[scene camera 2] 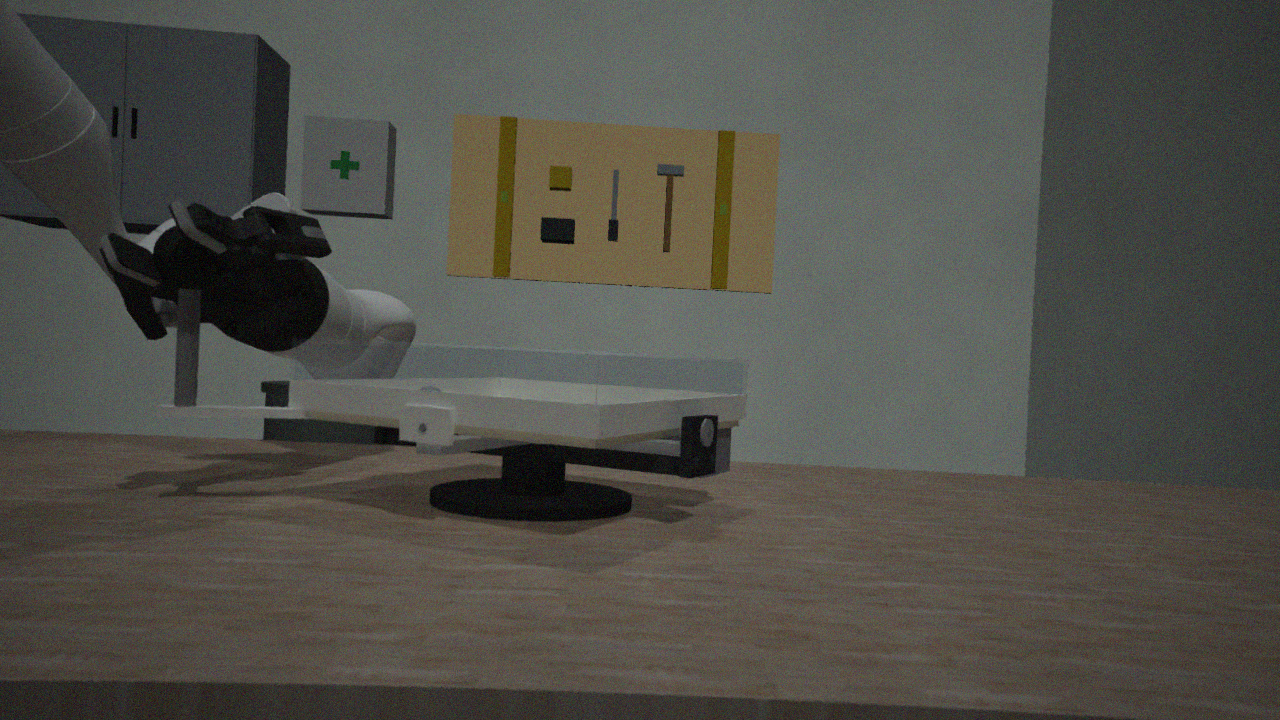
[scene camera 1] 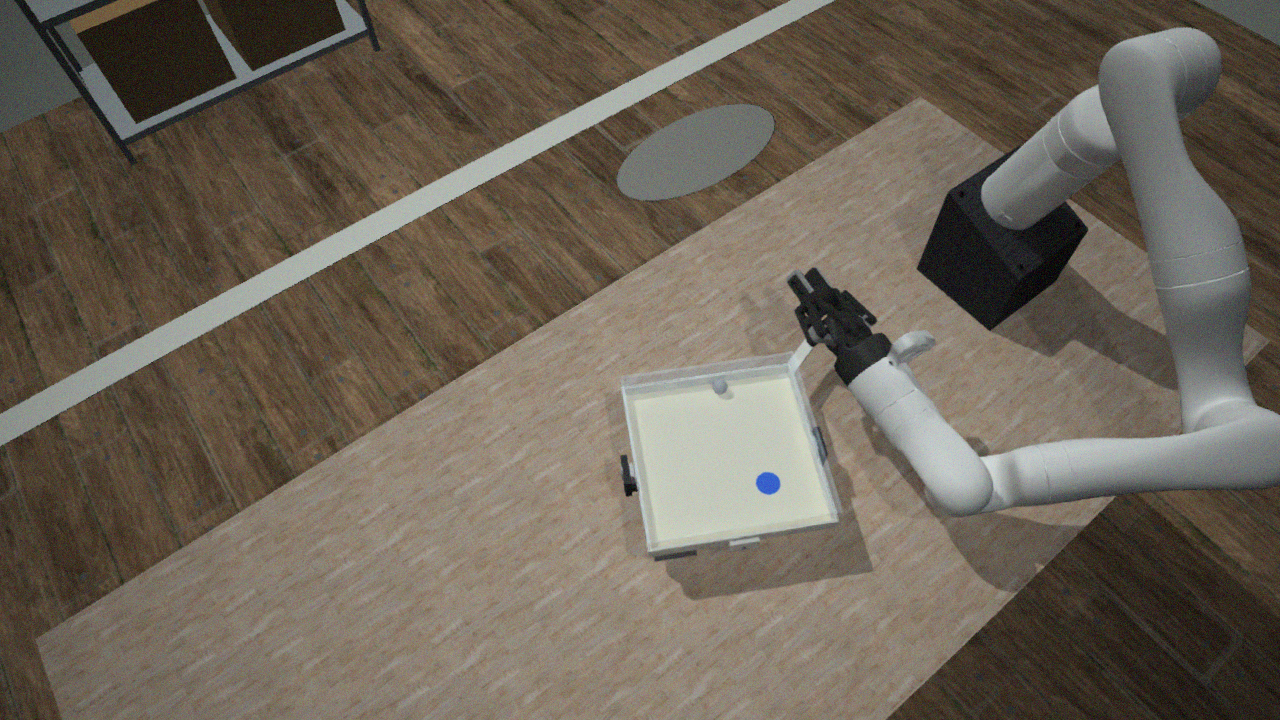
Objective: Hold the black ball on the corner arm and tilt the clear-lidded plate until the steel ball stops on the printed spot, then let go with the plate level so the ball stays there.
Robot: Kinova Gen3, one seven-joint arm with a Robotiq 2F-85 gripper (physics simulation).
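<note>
The clear-lidded plate [scene camera 1: 698,465] [scene camera 2: 510,416] sits on a black stand [scene camera 2: 532,474]; its exact tilt is hard to judge. The steel ball [scene camera 1: 719,385] is by the plate's upper wall in scene camera 1, well away from the blue printed spot [scene camera 1: 768,483]. Its top shows faintly over the wall in scene camera 2. The corner arm [scene camera 1: 799,356] [scene camera 2: 237,411] carries an upright grey post [scene camera 2: 186,349]. My gripper [scene camera 1: 805,279] [scene camera 2: 165,246] is shut on the black ball at the post's top; the fingers mostly hide that ball.
The plate stands on a wooden table [scene camera 1: 429,537] [scene camera 2: 805,582]. Black hinge brackets [scene camera 1: 628,475] [scene camera 2: 699,445] stick out from the plate's sides. The robot's black base [scene camera 1: 993,259] is at the table's upper right in scene camera 1. My forearm reaches in from the right, beside the plate.
</note>
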